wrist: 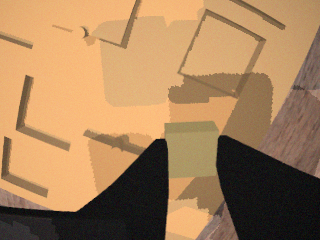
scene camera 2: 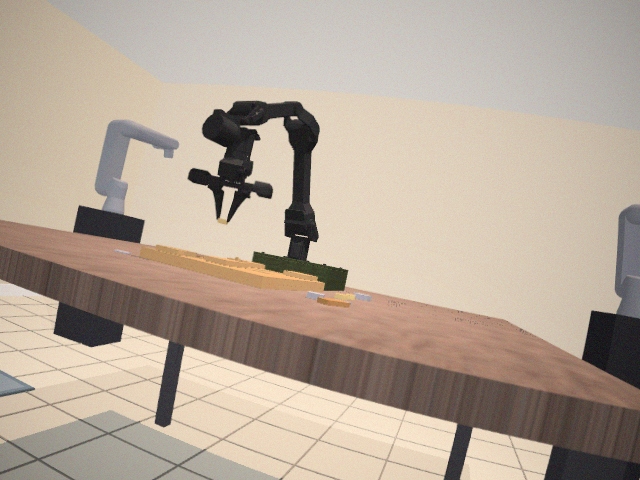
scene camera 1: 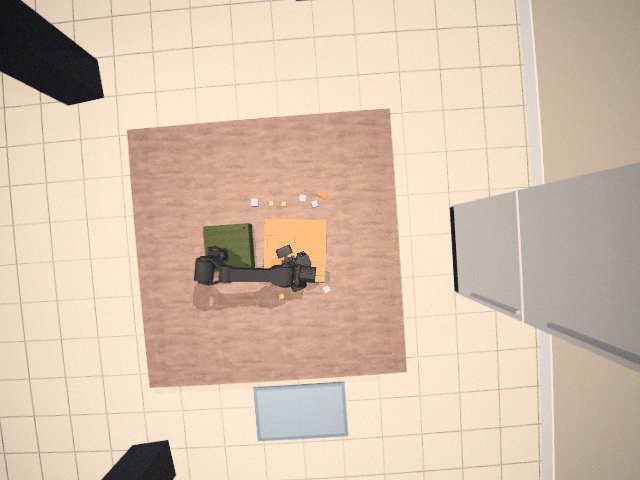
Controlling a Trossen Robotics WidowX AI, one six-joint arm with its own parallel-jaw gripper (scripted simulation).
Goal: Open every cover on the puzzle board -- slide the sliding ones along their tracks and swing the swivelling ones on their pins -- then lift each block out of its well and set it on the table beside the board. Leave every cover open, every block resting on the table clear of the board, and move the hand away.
same spot on puzzle board: [scene camera 1: 291,232] = [scene camera 2: 275,274]
